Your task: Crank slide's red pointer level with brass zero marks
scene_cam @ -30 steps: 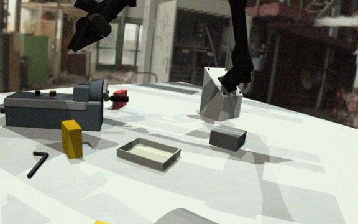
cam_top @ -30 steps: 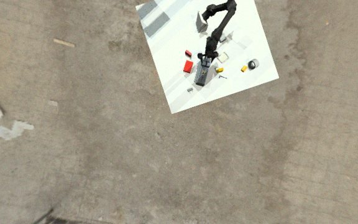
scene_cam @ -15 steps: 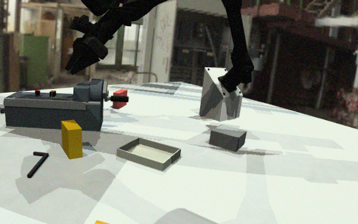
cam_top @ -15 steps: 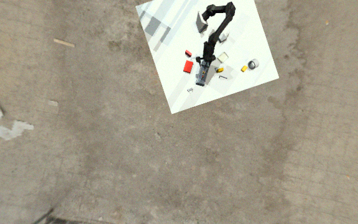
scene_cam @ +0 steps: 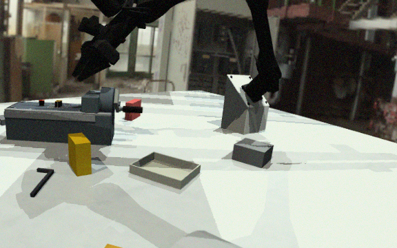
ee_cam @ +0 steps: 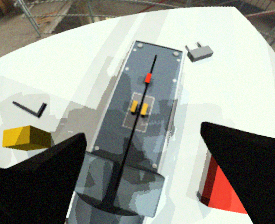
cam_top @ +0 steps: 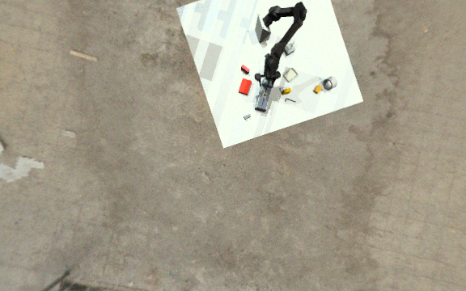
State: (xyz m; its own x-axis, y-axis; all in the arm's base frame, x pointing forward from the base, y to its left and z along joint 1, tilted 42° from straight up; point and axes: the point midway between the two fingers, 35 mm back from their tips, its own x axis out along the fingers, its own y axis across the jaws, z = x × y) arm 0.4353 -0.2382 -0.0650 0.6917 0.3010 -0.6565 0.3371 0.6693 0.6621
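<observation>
The dark crank handle lies 11 cm behind my gripper tip, 9 cm to the left of it and 7 cm below it. From my gripper tip the other things lie so: flat red block 13 cm below, 12 cm to the right, 11 cm behind; then red pointer 7 cm ahead, 6 cm below, 4 cm to the right; then yellow block 18 cm to the left, 11 cm below, 9 cm ahead.
</observation>
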